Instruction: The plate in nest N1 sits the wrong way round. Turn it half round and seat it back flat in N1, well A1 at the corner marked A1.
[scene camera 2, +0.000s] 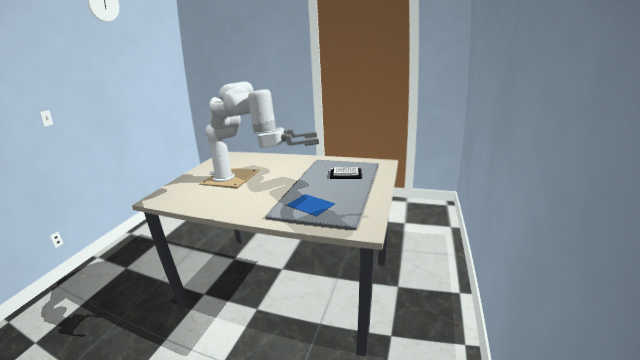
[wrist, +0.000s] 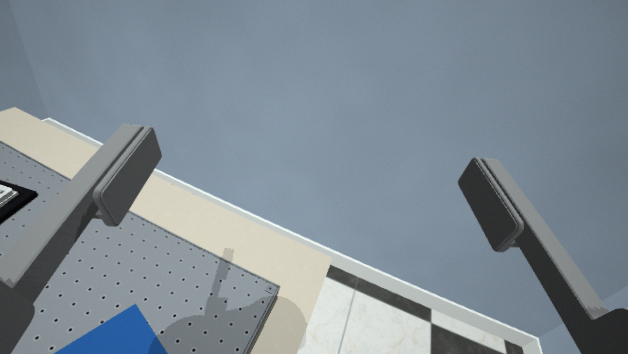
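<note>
The white plate (scene camera 2: 345, 171) (wrist: 6, 193) sits in the black nest (scene camera 2: 354, 177) (wrist: 25, 195) near the back of the grey perforated board. In the wrist view part of the plate and nest shows at the left edge. The corner mark A1 and well A1 are too small to make out. My gripper (scene camera 2: 317, 138) (wrist: 312, 192) is open and empty. It points level, high above the table and well apart from the plate.
The grey board (scene camera 2: 345, 200) (wrist: 115, 260) lies on the beige table (scene camera 2: 200, 200) (wrist: 280, 245). A blue square (scene camera 2: 311, 205) (wrist: 120, 335) lies on the board's front part. The arm stands on a wooden base plate (scene camera 2: 240, 181).
</note>
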